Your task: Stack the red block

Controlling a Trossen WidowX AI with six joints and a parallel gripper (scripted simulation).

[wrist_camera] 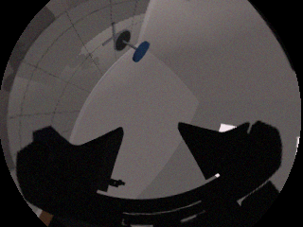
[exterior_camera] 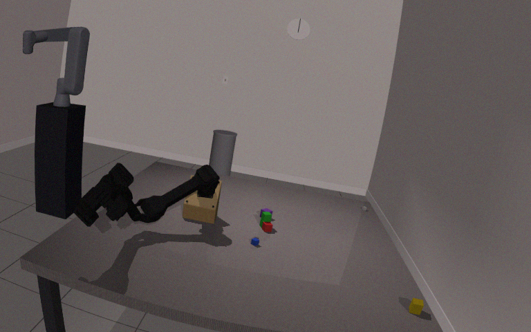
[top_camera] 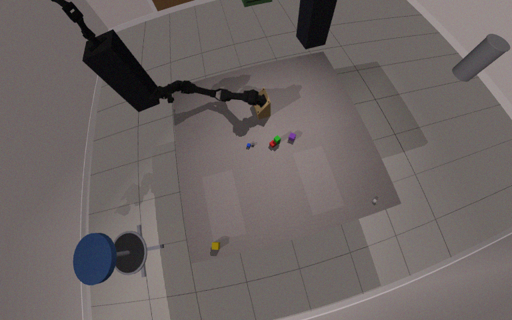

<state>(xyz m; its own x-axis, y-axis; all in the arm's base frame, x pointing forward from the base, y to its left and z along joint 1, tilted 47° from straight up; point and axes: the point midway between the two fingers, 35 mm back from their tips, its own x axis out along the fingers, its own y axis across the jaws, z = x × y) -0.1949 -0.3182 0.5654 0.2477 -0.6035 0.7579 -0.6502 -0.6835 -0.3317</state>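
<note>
My gripper tip is 640 mm to the right of the red block, 460 mm short of it and 250 mm above it. Also, from my gripper tip: blue block 490 mm to the left, 410 mm ahead, 250 mm below; then purple block 770 mm to the left, 460 mm ahead, 240 mm below; then yellow block 930 mm ahead, 240 mm below, 120 mm to the left.
</note>
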